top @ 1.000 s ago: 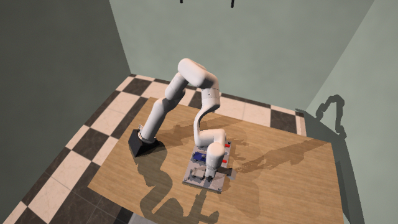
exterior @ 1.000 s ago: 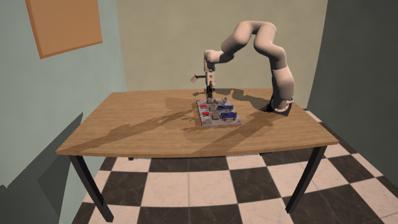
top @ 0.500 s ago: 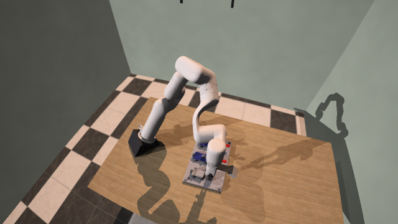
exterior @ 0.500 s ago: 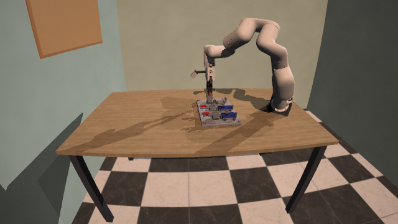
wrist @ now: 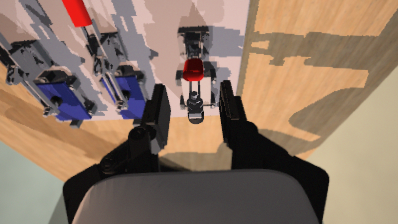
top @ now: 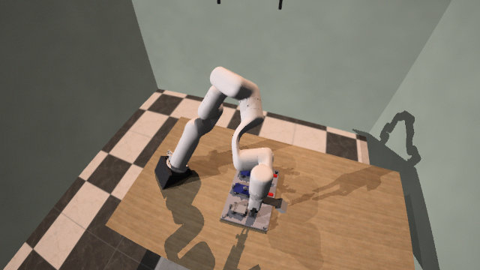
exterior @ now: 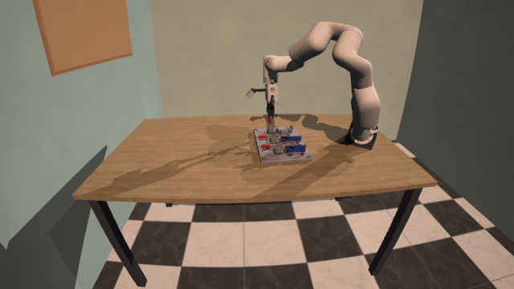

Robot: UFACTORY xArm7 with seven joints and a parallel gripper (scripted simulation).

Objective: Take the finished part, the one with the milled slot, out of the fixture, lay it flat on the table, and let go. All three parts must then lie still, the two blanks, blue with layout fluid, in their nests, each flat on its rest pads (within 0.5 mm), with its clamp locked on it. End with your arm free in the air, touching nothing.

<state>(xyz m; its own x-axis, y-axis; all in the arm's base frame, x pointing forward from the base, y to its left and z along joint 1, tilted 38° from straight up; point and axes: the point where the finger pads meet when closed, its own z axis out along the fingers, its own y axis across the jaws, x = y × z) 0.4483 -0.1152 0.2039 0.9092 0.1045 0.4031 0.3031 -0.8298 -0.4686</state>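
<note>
My gripper is now 110 mm above the grey finished part, 80 mm past it and 30 mm to the left of it. Round my hand: blue blank (120 mm behind, 110 mm below, 80 mm to the left); grey fixture plate (130 mm below, 90 mm to the left, 70 mm behind).
</note>
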